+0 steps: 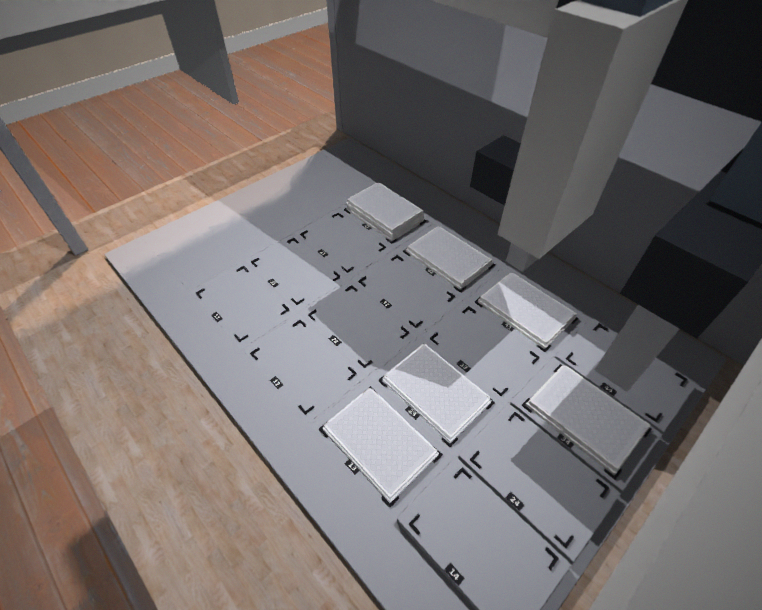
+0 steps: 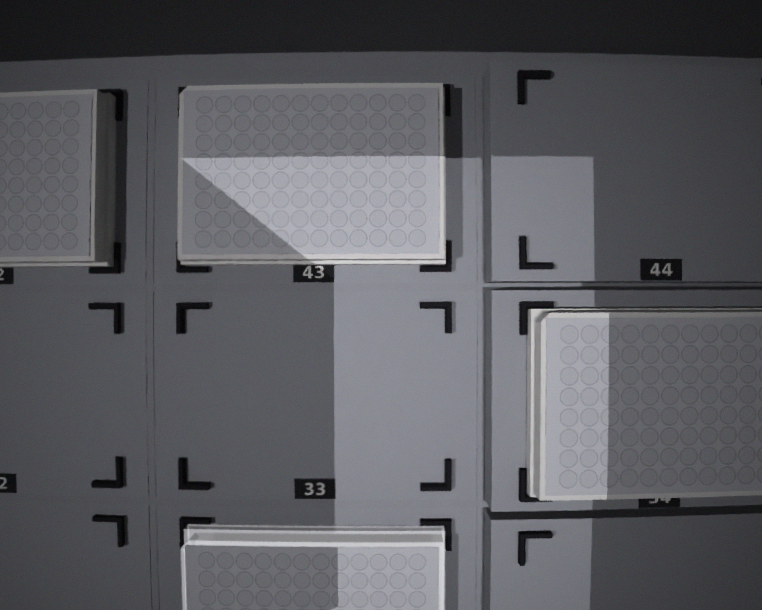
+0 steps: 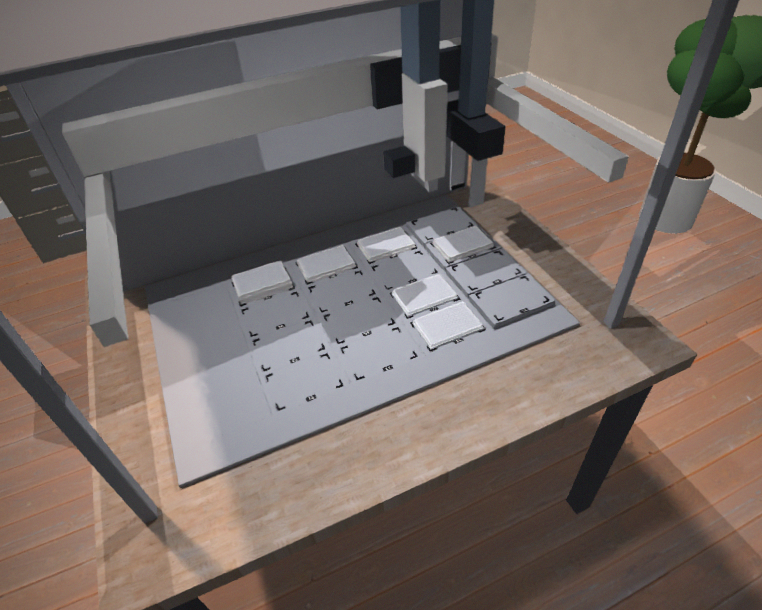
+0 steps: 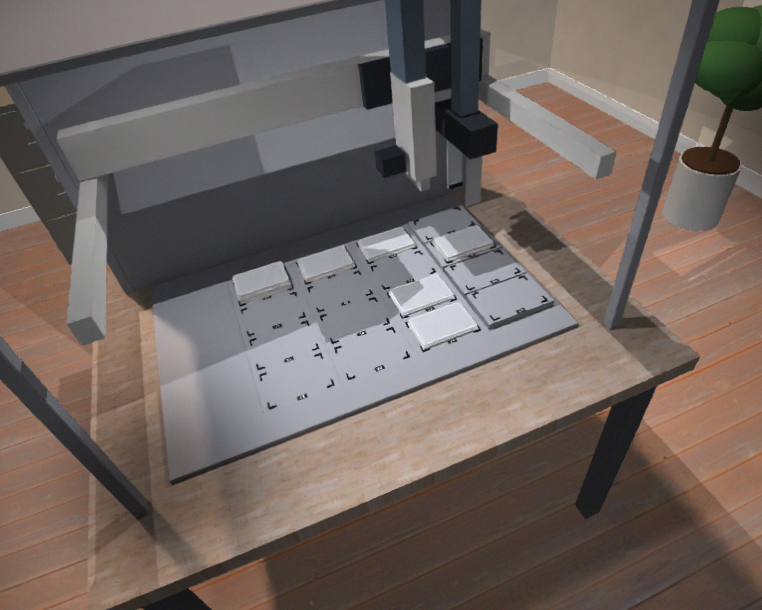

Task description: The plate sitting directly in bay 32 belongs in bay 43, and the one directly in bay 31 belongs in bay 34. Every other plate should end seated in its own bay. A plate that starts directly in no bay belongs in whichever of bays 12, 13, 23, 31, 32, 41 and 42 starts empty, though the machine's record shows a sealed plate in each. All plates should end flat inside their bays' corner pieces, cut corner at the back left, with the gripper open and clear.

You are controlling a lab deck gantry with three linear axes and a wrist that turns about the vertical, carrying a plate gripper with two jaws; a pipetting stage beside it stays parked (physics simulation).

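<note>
A plate lies flat inside bay 34's corners, cut corner at back left. Other plates lie in bay 43, bay 42, bay 23 and bay 13. Bay 41 holds a taller block that looks like two stacked plates. Bay 31 and bay 32 hold no plate. My gripper is open and empty, raised at the back right, apart from the plates; its tips look small.
The parked pipetting stage hangs left of the gripper, with a small black block beside it. The right bay column is raised; bay 44 behind the bay 34 plate holds no plate. Frame posts stand at the table's sides.
</note>
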